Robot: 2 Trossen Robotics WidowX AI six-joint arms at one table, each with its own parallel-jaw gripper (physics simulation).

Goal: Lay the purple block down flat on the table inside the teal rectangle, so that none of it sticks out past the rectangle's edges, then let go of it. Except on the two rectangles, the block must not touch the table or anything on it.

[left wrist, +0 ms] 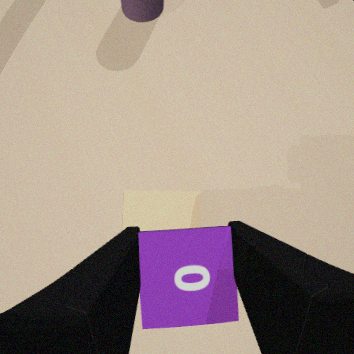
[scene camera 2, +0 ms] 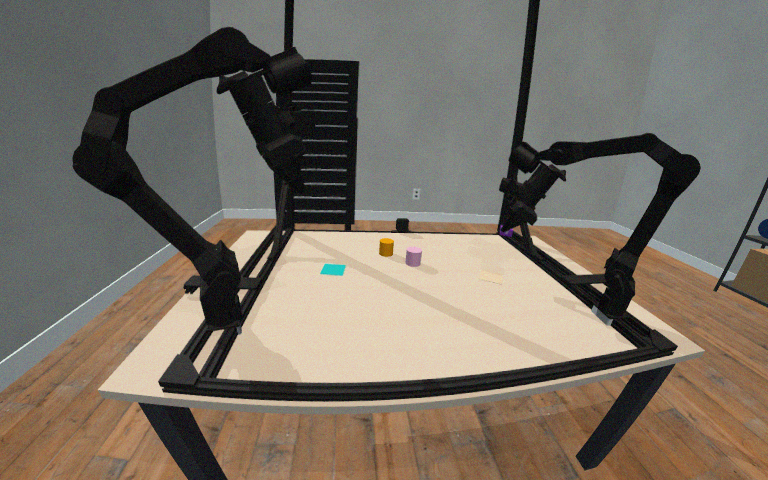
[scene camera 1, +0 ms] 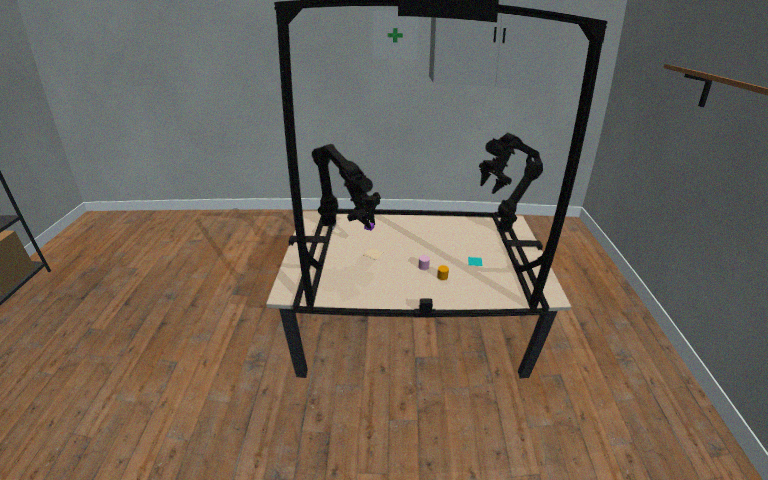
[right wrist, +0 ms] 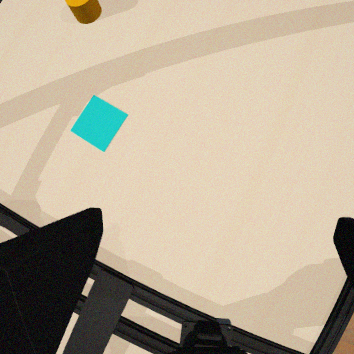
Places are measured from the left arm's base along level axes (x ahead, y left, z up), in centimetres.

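Where they show: left gripper, fingertip midpoint: (left wrist: 183, 235) (scene camera 2: 501, 229) (scene camera 1: 372, 226); right gripper, fingertip midpoint: (scene camera 2: 297, 187) (scene camera 1: 486, 189) (right wrist: 222, 225); left arm's base at its link origin: (scene camera 2: 610, 311) (scene camera 1: 328, 223); right arm's base at its link origin: (scene camera 2: 223, 319) (scene camera 1: 505, 228) (right wrist: 204, 345).
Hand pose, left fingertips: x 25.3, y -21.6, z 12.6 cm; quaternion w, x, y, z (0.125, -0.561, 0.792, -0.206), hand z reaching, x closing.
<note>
Each offset is from my left fingertips to the top centre of the thing. "spot": to the spot under its first point. Level surfaces: height alone.
The purple block @[dx -1.3, dy +0.5, dz +0.8 cm] (scene camera 1: 369, 226) (scene camera 2: 505, 231) (left wrist: 187, 280) is held in my left gripper (scene camera 1: 368, 224) (scene camera 2: 505, 228) (left wrist: 183, 235), which is shut on it, well above the table. A white 0 marks the face seen in the left wrist view. My right gripper (scene camera 1: 493, 186) (right wrist: 222, 225) is open and empty, high over the table; its fingertips are hard to make out in scene camera 2. The teal rectangle @[spot: dx +46.1, dy +0.2, dz -14.4 cm] (scene camera 1: 475, 261) (scene camera 2: 333, 270) (right wrist: 99, 123) lies bare on the table, at the right in scene camera 1 and at the left in scene camera 2.
A pale yellow rectangle @[spot: dx +0.0, dy +0.0, dz -14.4 cm] (scene camera 1: 372, 254) (scene camera 2: 491, 277) (left wrist: 155, 207) lies on the table. A pink cylinder @[dx +23.0, dy -6.3, dz -10.0 cm] (scene camera 1: 424, 262) (scene camera 2: 414, 256) (left wrist: 142, 9) and an orange cylinder @[dx +31.1, dy -12.4, dz -10.1 cm] (scene camera 1: 442, 272) (scene camera 2: 386, 247) (right wrist: 86, 11) stand between the two rectangles. A black frame (scene camera 2: 339, 390) edges the table @[dz -14.5 cm] (scene camera 2: 396, 339).
</note>
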